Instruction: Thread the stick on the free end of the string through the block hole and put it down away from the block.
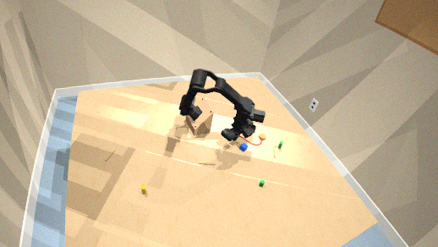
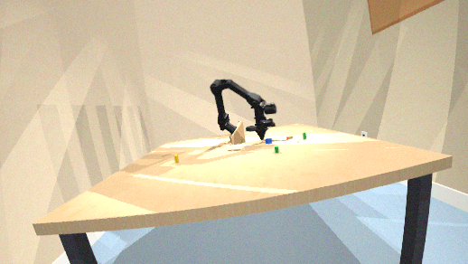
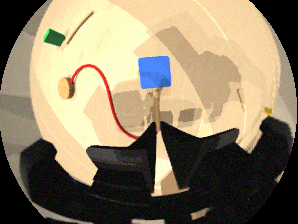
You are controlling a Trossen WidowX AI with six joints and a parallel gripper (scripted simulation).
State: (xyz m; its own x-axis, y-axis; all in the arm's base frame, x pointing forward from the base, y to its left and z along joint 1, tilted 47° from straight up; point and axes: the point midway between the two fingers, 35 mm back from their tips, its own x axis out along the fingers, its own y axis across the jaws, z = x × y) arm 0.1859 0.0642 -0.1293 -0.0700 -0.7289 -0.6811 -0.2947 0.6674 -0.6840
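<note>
Right now my gripper tip is 60 mm short of the blue cube and 20 mm to the right of it. The rest, counted from my gripper tip: thin wooden stick (10 mm ahead); round wooden button (170 mm to the left, 30 mm ahead, 10 mm below); yellow piece (510 mm to the right, 120 mm ahead, 10 mm above).
</note>
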